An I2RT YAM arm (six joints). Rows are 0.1 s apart.
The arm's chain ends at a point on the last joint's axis. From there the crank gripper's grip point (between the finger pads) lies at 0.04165 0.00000 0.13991 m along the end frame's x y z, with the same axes.
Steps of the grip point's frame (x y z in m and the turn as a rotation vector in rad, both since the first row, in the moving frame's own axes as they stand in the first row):
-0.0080, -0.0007, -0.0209, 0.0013, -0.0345, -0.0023
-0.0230, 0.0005, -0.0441, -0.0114, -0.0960, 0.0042
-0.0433, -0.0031, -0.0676, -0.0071, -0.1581, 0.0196
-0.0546, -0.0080, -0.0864, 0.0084, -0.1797, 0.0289
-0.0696, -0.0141, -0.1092, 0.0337, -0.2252, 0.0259
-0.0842, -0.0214, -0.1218, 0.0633, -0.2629, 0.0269
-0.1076, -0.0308, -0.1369, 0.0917, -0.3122, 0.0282
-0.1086, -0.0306, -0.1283, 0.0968, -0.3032, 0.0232
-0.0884, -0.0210, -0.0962, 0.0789, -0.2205, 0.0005
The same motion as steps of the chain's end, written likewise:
-0.0031, -0.0004, -0.0223, 0.0013, -0.0345, -0.0023
-0.0094, -0.0013, -0.0474, -0.0114, -0.0960, 0.0042
-0.0207, -0.0047, -0.0724, -0.0071, -0.1581, 0.0196
-0.0289, -0.0076, -0.0916, 0.0084, -0.1797, 0.0289
-0.0374, -0.0099, -0.1149, 0.0337, -0.2252, 0.0259
-0.0465, -0.0129, -0.1276, 0.0633, -0.2629, 0.0269
-0.0628, -0.0181, -0.1424, 0.0917, -0.3122, 0.0282
-0.0651, -0.0171, -0.1337, 0.0968, -0.3032, 0.0232
-0.0568, -0.0097, -0.1015, 0.0789, -0.2205, 0.0005

